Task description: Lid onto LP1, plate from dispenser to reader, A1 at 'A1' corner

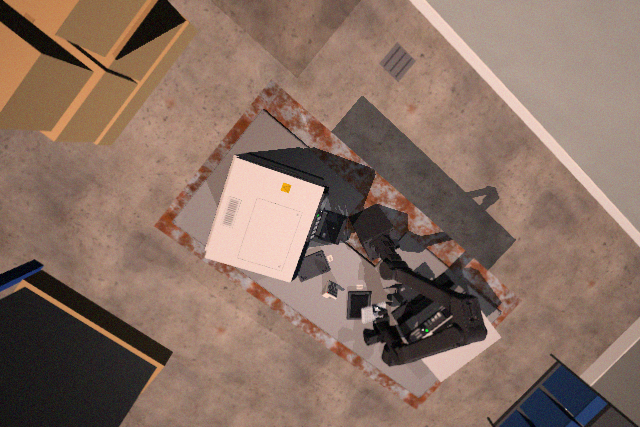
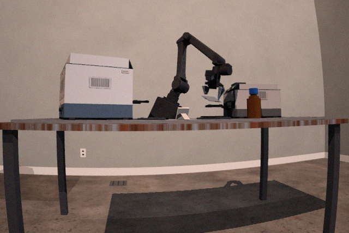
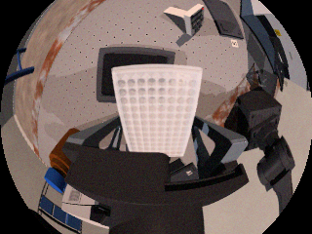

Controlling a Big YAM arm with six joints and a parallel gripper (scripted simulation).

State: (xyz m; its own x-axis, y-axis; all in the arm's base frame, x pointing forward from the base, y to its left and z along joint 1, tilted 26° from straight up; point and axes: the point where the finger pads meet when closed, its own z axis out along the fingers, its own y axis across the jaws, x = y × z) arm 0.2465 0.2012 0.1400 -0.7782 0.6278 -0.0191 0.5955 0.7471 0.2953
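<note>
Right now my hand is 60 mm short of the plate lid and 110 mm above it. The rest, counted from my hand: brown capped bottle: 40 mm ahead, 250 mm to the left, 10 mm below; then white well plate: right at my hand.
</note>
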